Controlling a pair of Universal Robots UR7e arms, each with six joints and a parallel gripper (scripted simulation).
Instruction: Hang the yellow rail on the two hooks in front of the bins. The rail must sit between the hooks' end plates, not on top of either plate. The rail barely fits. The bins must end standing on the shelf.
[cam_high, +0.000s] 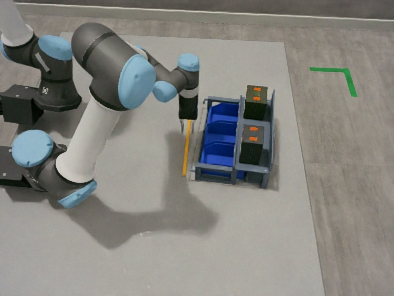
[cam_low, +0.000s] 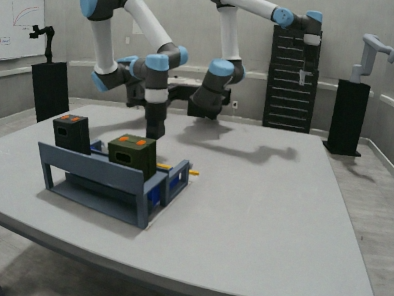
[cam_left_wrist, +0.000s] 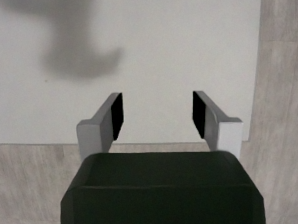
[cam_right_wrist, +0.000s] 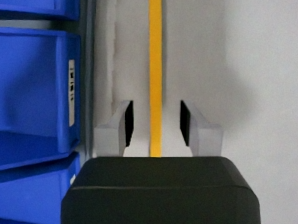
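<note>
My right gripper is now 60 mm above the yellow rail. From my right hand the other things lie so: blue-grey shelf (180 mm ahead, 60 mm to the right).
</note>
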